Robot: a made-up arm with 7 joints.
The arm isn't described. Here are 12 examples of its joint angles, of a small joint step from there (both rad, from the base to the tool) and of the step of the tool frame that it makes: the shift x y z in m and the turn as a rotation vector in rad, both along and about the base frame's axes.
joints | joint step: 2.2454 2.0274 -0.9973 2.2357 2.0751 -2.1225 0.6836 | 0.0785 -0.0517 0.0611 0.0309 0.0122 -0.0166 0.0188
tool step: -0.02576 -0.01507 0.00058 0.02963 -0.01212 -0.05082
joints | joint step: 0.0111 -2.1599 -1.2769 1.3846 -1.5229 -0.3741 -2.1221 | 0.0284 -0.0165 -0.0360 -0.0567 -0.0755 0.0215 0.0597
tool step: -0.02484 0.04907 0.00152 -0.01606 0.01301 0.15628
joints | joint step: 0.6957 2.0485 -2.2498 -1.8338 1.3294 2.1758 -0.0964 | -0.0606 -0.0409 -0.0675 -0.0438 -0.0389 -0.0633 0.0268
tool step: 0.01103 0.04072 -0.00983 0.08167 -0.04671 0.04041
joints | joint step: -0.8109 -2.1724 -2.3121 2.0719 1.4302 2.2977 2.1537 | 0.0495 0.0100 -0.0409 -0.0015 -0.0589 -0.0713 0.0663
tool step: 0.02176 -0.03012 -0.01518 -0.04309 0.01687 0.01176
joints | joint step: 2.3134 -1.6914 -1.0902 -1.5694 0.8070 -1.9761 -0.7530 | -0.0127 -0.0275 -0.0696 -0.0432 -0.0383 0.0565 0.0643
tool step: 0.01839 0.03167 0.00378 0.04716 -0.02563 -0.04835
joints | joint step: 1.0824 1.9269 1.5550 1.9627 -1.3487 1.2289 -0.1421 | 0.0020 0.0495 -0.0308 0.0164 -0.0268 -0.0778 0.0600
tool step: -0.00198 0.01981 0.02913 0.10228 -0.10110 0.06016
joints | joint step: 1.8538 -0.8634 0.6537 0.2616 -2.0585 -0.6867 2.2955 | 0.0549 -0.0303 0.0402 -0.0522 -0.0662 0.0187 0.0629
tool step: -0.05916 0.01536 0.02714 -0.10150 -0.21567 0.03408
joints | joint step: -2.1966 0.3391 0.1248 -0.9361 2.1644 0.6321 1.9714 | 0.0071 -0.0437 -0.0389 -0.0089 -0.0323 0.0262 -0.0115
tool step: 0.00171 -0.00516 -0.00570 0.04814 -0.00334 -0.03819
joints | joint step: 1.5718 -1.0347 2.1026 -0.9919 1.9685 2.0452 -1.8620 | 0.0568 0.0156 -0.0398 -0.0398 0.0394 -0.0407 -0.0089
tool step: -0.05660 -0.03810 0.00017 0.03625 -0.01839 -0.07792
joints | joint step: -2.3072 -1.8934 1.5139 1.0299 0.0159 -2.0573 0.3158 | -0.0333 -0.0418 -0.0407 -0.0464 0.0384 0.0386 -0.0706
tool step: -0.00230 0.00805 -0.00334 0.07071 -0.01145 0.05530
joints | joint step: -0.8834 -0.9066 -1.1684 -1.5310 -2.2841 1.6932 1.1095 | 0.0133 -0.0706 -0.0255 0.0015 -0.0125 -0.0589 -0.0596
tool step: 0.00330 0.01739 -0.02755 0.07902 -0.04001 -0.00319
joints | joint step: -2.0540 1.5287 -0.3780 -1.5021 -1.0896 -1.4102 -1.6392 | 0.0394 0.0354 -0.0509 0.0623 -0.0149 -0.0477 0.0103
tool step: 0.01096 -0.01291 -0.02163 -0.06712 -0.03821 0.02053
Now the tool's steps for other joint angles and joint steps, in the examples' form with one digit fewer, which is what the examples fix.
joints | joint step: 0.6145 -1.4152 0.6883 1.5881 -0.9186 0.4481 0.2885 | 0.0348 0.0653 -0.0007 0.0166 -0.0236 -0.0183 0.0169
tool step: -0.0298 0.0127 -0.0060 0.0384 -0.0529 -0.0940
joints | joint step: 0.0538 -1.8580 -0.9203 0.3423 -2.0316 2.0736 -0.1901 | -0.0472 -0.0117 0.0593 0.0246 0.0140 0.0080 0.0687
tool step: -0.0169 -0.0163 -0.0210 0.0357 0.0278 -0.0717
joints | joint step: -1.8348 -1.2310 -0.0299 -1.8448 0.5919 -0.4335 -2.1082 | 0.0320 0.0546 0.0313 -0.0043 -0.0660 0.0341 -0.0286
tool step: 0.0220 -0.0153 -0.0045 -0.0863 -0.0063 -0.0406
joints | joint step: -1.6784 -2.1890 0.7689 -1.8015 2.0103 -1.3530 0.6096 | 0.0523 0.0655 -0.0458 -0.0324 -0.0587 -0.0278 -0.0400
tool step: 0.0332 -0.0286 -0.0265 0.0093 -0.1149 0.0756
